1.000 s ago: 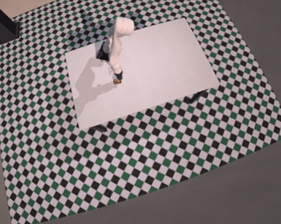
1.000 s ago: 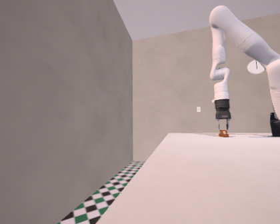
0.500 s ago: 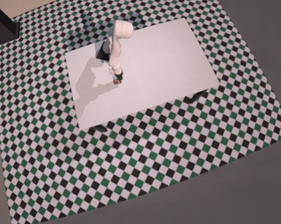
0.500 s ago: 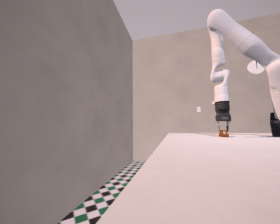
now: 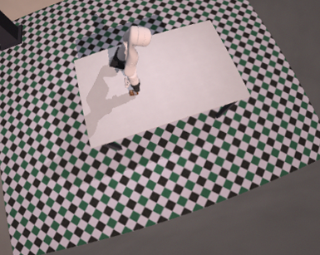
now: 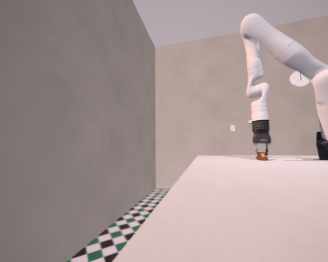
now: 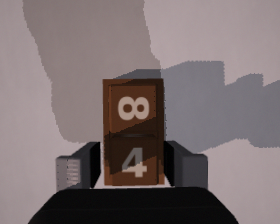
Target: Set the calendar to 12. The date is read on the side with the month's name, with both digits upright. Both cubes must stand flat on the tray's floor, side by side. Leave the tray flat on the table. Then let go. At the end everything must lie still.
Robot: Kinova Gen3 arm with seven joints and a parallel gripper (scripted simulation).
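Right now the brown cube is 2 cm below my hand. From my hand the other things lie so: brown wooden tray: 3 cm below, 2 cm to the right.
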